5 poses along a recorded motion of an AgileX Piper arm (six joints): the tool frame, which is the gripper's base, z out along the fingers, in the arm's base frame.
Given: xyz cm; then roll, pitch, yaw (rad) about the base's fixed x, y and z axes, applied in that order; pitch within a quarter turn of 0, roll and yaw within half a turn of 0.
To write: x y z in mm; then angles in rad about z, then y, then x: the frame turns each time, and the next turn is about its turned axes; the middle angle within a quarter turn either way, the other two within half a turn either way. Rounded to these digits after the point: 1 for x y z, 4 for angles.
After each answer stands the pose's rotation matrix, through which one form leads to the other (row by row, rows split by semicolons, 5 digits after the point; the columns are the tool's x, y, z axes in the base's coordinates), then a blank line. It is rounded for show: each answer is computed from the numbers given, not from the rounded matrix.
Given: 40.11 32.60 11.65 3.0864 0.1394 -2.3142
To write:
401.1 326.0 116.5 -2.3142 0.1394 3.0864
-0.67023 -0.74024 0.05329; -0.72903 0.67012 0.13947; -0.13895 0.05463 -0.98879

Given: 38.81 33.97 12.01 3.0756 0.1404 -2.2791
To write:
388.1 339.7 120.1 -2.2791 0.1404 3.0756
-0.64415 -0.76382 0.04076; -0.75199 0.64212 0.14895; -0.13994 0.06530 -0.98800

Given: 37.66 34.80 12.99 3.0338 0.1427 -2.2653
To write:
376.6 348.0 129.9 -2.2653 0.1427 3.0338
-0.63350 -0.77370 0.00783; -0.76056 0.62453 0.17749; -0.14222 0.10649 -0.98409

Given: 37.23 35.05 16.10 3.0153 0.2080 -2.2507
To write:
372.3 350.5 161.0 -2.2507 0.2080 3.0153
-0.61517 -0.78779 0.03085; -0.76087 0.60348 0.23850; -0.20650 0.12324 -0.97065

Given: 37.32 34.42 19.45 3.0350 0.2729 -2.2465
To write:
373.2 344.2 194.5 -2.2465 0.2729 3.0350
-0.60230 -0.79377 0.08460; -0.75139 0.59952 0.27565; -0.26953 0.10245 -0.95753

